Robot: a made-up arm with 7 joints.
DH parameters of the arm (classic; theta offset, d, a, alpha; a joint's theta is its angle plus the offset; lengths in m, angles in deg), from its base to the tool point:
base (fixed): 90 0.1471 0 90
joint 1: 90 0.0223 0.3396 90
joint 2: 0 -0.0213 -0.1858 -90
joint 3: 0 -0.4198 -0.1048 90
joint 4: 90 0.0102 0.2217 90
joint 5: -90 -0.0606 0.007 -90
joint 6: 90 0.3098 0.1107 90
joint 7: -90 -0.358 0.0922 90
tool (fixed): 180 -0.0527 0 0
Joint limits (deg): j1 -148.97..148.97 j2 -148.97..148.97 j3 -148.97..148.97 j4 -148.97..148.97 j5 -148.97..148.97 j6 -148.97..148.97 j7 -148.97..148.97
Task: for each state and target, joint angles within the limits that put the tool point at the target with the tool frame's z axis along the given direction. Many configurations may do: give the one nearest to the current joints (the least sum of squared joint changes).
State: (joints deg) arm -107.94 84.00 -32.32 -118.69 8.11 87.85 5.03
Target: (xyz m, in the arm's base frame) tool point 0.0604 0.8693 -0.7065 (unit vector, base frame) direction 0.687 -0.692 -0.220
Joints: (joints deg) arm -124.47 104.61 -68.38 -105.82 36.28 119.41 -16.02
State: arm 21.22 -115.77 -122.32 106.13 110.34 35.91 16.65
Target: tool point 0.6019 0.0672 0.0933 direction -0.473 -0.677 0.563
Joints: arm 30.98 -108.76 -101.63 104.47 93.44 3.99 7.05
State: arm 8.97 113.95 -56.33 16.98 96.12 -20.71 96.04
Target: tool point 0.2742 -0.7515 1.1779 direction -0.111 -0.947 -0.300
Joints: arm 37.79 142.53 -45.42 47.66 108.59 -31.30 144.71
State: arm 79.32 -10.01 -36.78 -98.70 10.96 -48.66 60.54
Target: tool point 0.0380 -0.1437 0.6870 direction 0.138 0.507 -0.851
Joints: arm 62.08 -25.10 -41.24 -87.96 -1.86 -32.13 76.36
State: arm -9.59 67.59 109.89 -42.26 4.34 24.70 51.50
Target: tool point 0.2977 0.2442 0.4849 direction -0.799 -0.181 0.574
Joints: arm -33.00 55.30 109.57 -4.27 0.07 21.88 46.39
